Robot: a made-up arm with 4 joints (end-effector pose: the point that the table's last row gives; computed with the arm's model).
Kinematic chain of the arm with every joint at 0, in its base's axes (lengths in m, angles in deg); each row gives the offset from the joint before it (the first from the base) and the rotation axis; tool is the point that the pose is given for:
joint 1: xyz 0 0 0.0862 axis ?
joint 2: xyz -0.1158 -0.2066 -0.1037 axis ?
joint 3: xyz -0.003 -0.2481 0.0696 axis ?
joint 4: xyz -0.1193 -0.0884 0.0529 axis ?
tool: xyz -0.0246 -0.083 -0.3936
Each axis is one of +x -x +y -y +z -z.
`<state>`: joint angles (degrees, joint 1 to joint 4).
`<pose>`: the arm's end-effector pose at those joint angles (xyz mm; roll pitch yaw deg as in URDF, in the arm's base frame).
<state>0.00 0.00 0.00 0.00</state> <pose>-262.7 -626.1 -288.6 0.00 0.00 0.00</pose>
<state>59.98 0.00 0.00 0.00</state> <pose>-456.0 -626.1 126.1 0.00 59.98 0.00</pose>
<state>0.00 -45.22 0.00 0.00</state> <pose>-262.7 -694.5 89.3 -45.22 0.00 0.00</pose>
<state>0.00 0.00 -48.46 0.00</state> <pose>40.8 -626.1 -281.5 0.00 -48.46 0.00</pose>
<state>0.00 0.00 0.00 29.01</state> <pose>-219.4 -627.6 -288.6 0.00 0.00 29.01</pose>
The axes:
joint 1: +y
joint 2: +x
joint 3: +y
joint 4: +z

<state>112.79 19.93 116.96 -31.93</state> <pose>248.3 -709.2 349.6 156.86 -44.43 -160.42</pose>
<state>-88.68 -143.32 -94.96 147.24</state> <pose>-21.8 45.2 312.0 176.07 -4.63 -110.37</pose>
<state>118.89 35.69 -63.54 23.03</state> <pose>-501.2 -444.6 205.8 2.88 52.43 -15.50</pose>
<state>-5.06 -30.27 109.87 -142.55</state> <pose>-413.7 -262.7 358.1 -151.95 -76.27 -38.83</pose>
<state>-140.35 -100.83 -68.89 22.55</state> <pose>-340.1 -280.3 -74.4 134.20 -38.82 83.55</pose>
